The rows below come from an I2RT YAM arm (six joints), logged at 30 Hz.
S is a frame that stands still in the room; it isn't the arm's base.
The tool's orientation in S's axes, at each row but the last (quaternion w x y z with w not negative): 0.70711, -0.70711, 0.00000, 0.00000; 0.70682, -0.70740, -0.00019, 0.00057; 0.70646, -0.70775, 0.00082, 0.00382; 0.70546, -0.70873, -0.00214, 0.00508; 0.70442, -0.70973, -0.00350, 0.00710; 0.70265, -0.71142, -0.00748, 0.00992; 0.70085, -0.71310, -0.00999, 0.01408; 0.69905, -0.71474, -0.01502, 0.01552; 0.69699, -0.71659, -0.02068, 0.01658; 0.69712, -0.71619, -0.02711, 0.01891
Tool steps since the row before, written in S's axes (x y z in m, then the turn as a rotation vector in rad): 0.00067, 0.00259, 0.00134, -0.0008, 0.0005, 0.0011; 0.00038, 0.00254, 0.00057, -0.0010, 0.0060, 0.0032; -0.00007, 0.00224, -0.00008, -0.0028, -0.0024, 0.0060; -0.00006, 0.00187, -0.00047, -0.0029, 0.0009, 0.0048; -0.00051, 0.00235, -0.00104, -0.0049, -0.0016, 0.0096; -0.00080, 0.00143, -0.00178, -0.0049, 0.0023, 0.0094; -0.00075, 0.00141, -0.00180, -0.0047, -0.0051, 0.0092; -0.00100, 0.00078, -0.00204, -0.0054, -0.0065, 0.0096; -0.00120, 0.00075, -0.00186, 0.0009, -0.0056, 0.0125; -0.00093, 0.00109, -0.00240, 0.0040, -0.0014, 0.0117
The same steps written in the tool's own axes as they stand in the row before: 0.00067, -0.00134, 0.00259, -0.0008, -0.0011, 0.0005; 0.00038, -0.00057, 0.00254, -0.0010, -0.0032, 0.0060; -0.00006, 0.00008, 0.00224, -0.0028, -0.0060, -0.0024; -0.00004, 0.00046, 0.00187, -0.0029, -0.0048, 0.0009; -0.00047, 0.00102, 0.00237, -0.0050, -0.0096, -0.0016; -0.00076, 0.00176, 0.00147, -0.0049, -0.0094, 0.0023; -0.00069, 0.00178, 0.00147, -0.0049, -0.0091, -0.0051; -0.00096, 0.00202, 0.00087, -0.0057, -0.0095, -0.0065; -0.00117, 0.00183, 0.00086, 0.0007, -0.0123, -0.0060; -0.00088, 0.00236, 0.00121, 0.0040, -0.0116, -0.0020
